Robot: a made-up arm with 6 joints. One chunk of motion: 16 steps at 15 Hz.
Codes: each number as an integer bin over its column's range. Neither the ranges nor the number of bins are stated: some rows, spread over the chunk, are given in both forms.
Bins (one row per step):
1: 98 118 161 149 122 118
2: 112 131 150 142 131 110
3: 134 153 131 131 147 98
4: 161 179 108 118 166 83
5: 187 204 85 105 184 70
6: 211 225 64 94 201 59
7: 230 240 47 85 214 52
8: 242 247 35 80 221 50
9: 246 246 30 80 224 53
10: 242 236 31 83 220 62
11: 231 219 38 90 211 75
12: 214 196 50 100 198 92
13: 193 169 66 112 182 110
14: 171 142 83 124 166 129
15: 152 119 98 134 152 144
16: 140 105 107 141 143 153
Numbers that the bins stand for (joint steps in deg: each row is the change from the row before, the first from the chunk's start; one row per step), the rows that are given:
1: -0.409 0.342 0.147 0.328 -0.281 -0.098
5: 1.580 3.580 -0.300 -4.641 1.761 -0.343
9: 2.899 5.161 -0.624 -7.465 3.079 -0.430
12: 2.184 3.279 -0.506 -5.206 2.222 -0.231
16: 0.529 -0.147 -0.171 -0.575 0.411 0.080
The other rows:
2: -0.096 0.832 0.082 -0.462 0.015 -0.139
3: 0.395 1.660 -0.029 -1.705 0.542 -0.200
4: 0.999 2.639 -0.165 -3.173 1.168 -0.277
6: 2.116 4.371 -0.424 -5.884 2.321 -0.399
7: 2.541 4.935 -0.524 -6.900 2.749 -0.435
8: 2.809 5.199 -0.594 -7.465 2.980 -0.445
10: 2.809 4.785 -0.618 -7.126 2.947 -0.384
11: 2.564 4.145 -0.576 -6.335 2.651 -0.318
13: 1.714 2.262 -0.412 -3.851 1.695 -0.139
14: 1.222 1.246 -0.312 -2.495 1.168 -0.042
15: 0.798 0.380 -0.224 -1.366 0.707 0.034

